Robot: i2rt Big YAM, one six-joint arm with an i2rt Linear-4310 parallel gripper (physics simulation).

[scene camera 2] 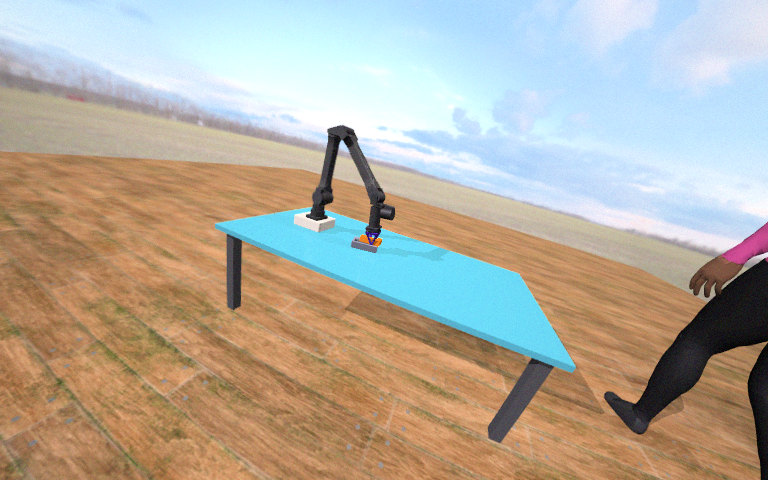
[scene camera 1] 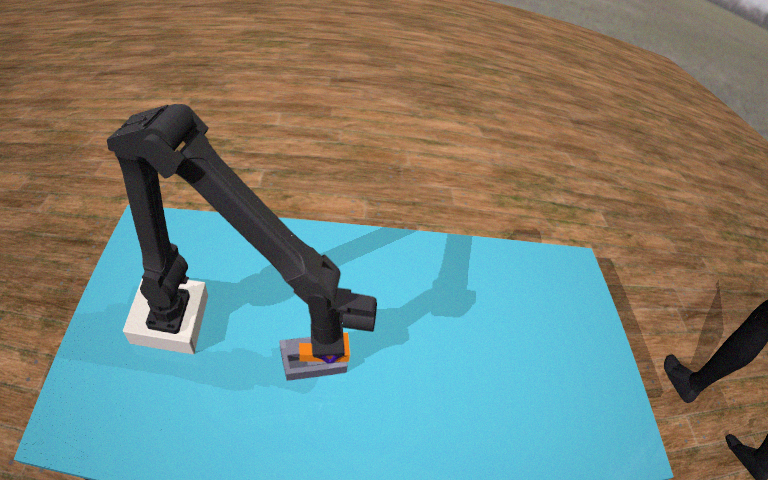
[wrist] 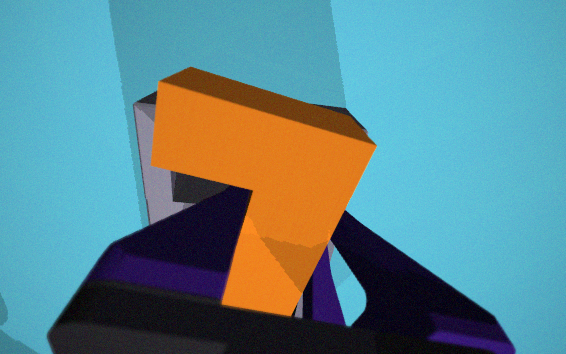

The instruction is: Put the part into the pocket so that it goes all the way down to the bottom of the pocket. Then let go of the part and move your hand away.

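Frame: origin at the arm's base, x ahead, y left, z up, level; metres.
Seen in the pictures: gripper, fingertip midpoint: (scene camera 2: pixel 371 244) (scene camera 1: pixel 329 356) (wrist: pixel 280 192); arm's base at its link origin: (scene camera 2: pixel 316 217) (scene camera 1: pixel 168 311).
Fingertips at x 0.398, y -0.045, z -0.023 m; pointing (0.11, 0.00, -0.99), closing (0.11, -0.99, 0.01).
Pixels of each thing's top centre, then the offset from my fingertips to it. Level surfaces: height alone.
- orange L-shaped part at its top centre: (wrist: pixel 231 262) (scene camera 1: pixel 324 343) (scene camera 2: pixel 371 237) 0.015 m back, 0.013 m left, 0.033 m up
- grey block with the pocket, top centre: (wrist: pixel 243 254) (scene camera 1: pixel 312 352) (scene camera 2: pixel 365 241) 0.039 m back, 0.003 m left, 0.003 m up
- blue table at its surface level: 0.033 m down
The orange L-shaped part (scene camera 1: pixel 306 352) (scene camera 2: pixel 378 241) (wrist: pixel 260 145) is held flat over the grey block with the pocket (scene camera 1: pixel 317 371) (scene camera 2: pixel 363 247) (wrist: pixel 159 190). In the wrist view the part looks turned relative to the block, and its far edge and right corner reach past the block's outline. A dark piece of the pocket shows in the inner corner of the L; the rest is hidden under the part and fingers. My gripper (scene camera 1: pixel 330 358) (scene camera 2: pixel 372 242) (wrist: pixel 280 192) is shut on one leg of the part, above the block. Any contact between part and block cannot be made out.
The arm's white base block (scene camera 1: pixel 159 341) (scene camera 2: pixel 308 223) stands at the left on the blue table (scene camera 1: pixel 509 367) (scene camera 2: pixel 453 294). A person (scene camera 1: pixel 736 350) (scene camera 2: pixel 679 362), partly in view, is on the floor beyond the table's right end.
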